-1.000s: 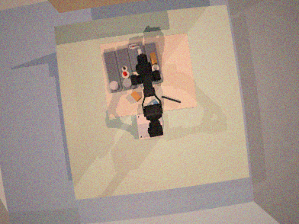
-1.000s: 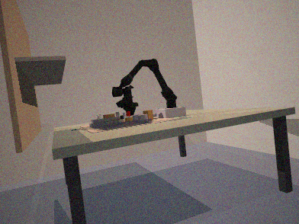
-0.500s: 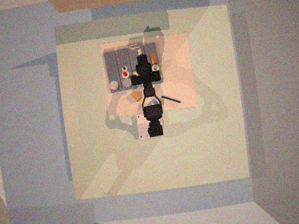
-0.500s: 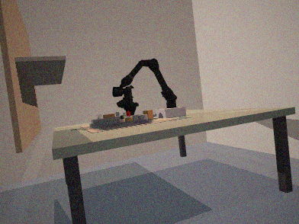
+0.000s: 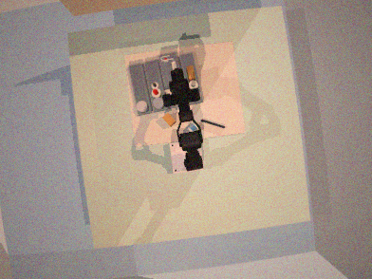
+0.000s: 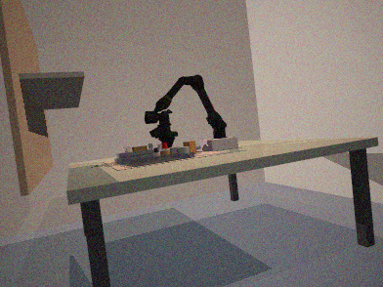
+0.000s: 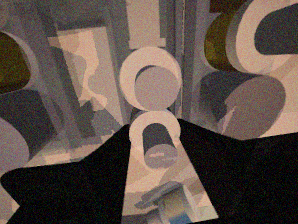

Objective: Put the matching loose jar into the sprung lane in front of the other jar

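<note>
The orange-brown block lies 100 mm behind my gripper tip and 80 mm to the left of it. Also, from my gripper tip: dark stick (170 mm to the right, 140 mm behind, 30 mm below).
</note>
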